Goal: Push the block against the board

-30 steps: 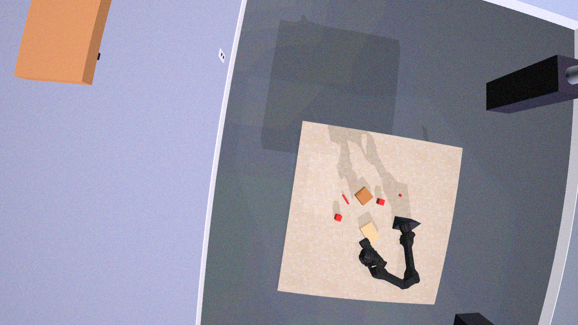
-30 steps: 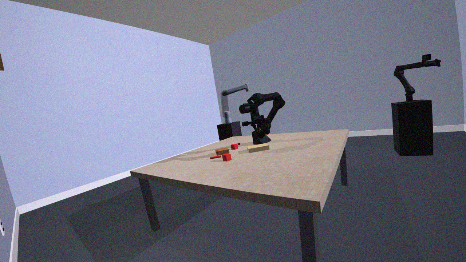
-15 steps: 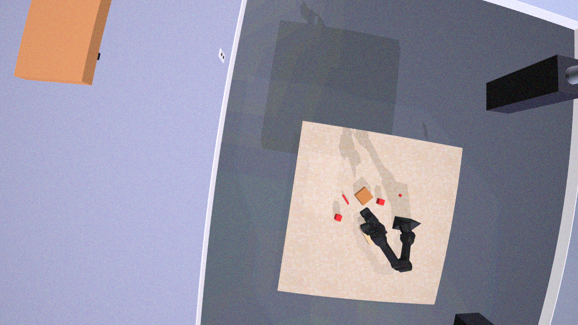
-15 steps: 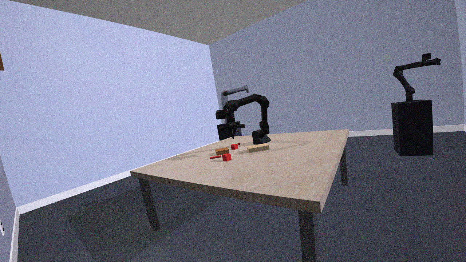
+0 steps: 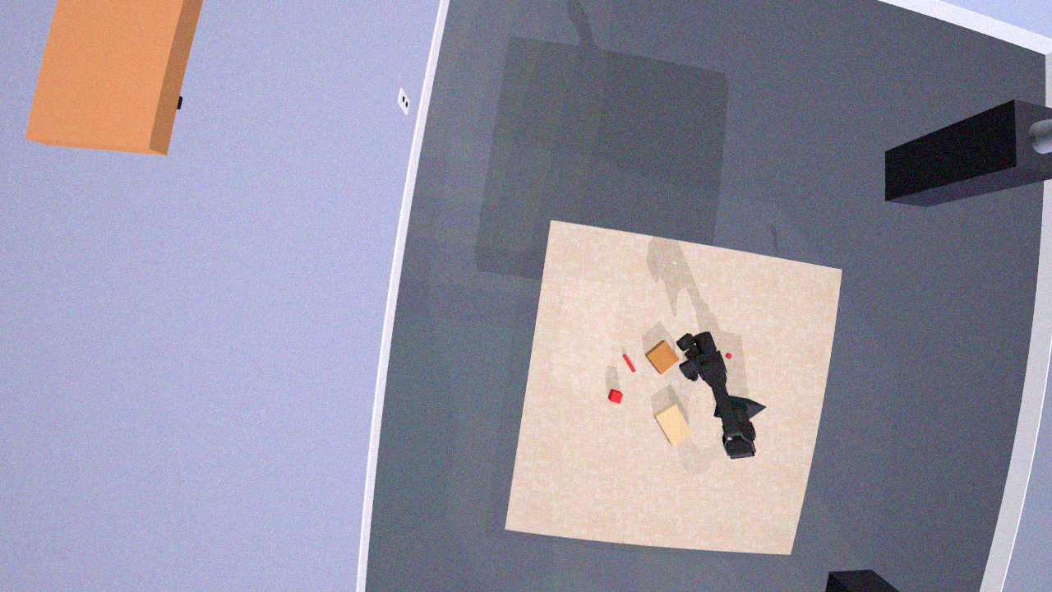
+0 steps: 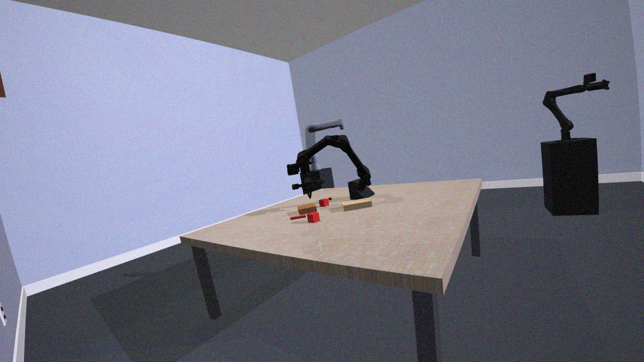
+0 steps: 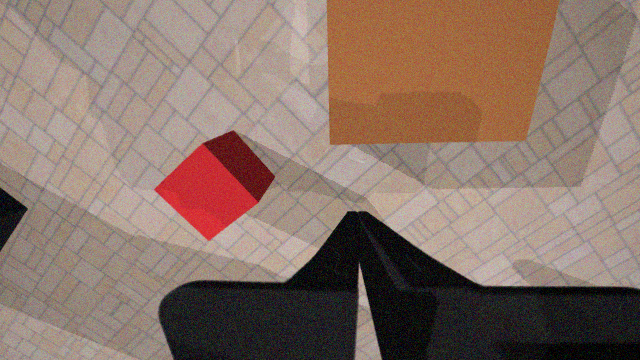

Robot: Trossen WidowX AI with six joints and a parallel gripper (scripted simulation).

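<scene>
The square block lies 80 mm ahead of my gripper tip, 40 mm below it and 20 mm to the left of it. Round my gripper tip: board (300 mm to the left, 40 mm below, 10 mm ahead); thin red stick (210 mm ahead, 60 mm to the left, 50 mm below); tiny red piece (210 mm behind, 50 mm below).
</scene>
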